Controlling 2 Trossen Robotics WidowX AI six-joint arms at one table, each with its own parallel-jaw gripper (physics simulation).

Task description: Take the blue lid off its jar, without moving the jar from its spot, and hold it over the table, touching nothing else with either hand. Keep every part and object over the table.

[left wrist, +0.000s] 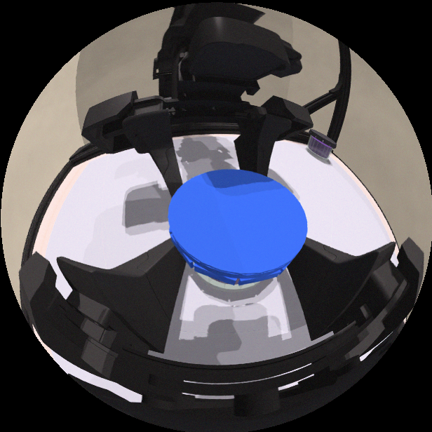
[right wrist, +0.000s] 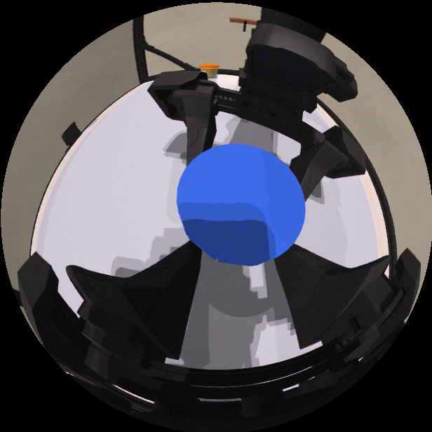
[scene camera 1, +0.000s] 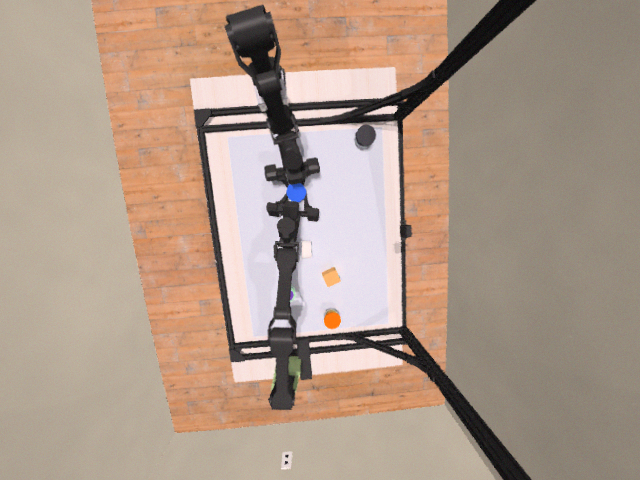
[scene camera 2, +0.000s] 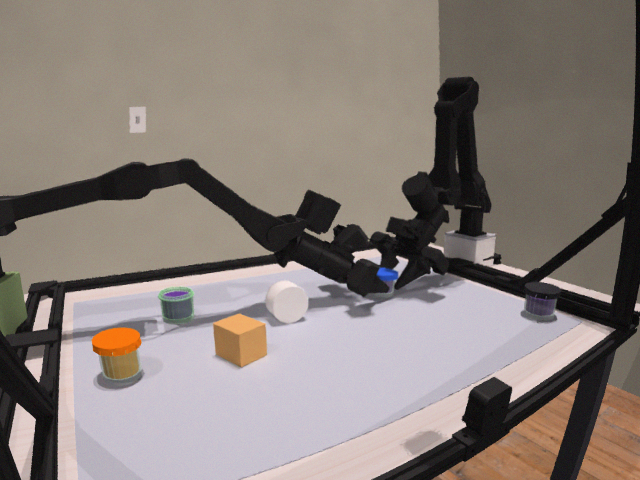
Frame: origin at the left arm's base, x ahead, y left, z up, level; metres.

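Seen in the pictures: left gripper, fingertip midpoint: [scene camera 1: 297,192] [scene camera 2: 380,286]; right gripper, fingertip midpoint: [scene camera 1: 295,187] [scene camera 2: 386,285]; left arm's base at its link origin: [scene camera 1: 285,381]; right arm's base at its link origin: [scene camera 2: 470,233].
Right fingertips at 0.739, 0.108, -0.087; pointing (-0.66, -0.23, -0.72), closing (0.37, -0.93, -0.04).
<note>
Offsets run from my right fingertips to a thing's middle, as dx, dy, dz.
The blue lid {-0.017, -0.007, +0.028} [scene camera 1: 296,192] [scene camera 2: 388,273] [left wrist: 237,222] [right wrist: 241,200] lies flat at the top of its jar {-0.019, -0.008, +0.009} [scene camera 2: 391,285] [left wrist: 231,286], which stands upright on the table and is mostly hidden by the fingers and lid. My left gripper [scene camera 1: 295,199] [scene camera 2: 385,285] [left wrist: 234,237] is shut on the blue lid, with one finger against each side of its rim. My right gripper [scene camera 1: 295,184] [right wrist: 238,243] comes from the opposite side and is shut on the jar, its fingertips hidden below the lid. The two grippers are very close together.
A white cylinder {-0.221, -0.087, +0.017} [scene camera 1: 306,249] [scene camera 2: 287,302], an orange cube {-0.311, -0.204, +0.009} [scene camera 1: 331,276] [scene camera 2: 240,341], a green-rimmed jar {-0.410, -0.048, +0.009} [scene camera 2: 176,304] and an orange-lidded jar [scene camera 1: 332,319] [scene camera 2: 117,353] stand on the left arm's side. A dark-lidded jar [scene camera 1: 365,135] [scene camera 2: 541,300] stands near the right arm's table end.
</note>
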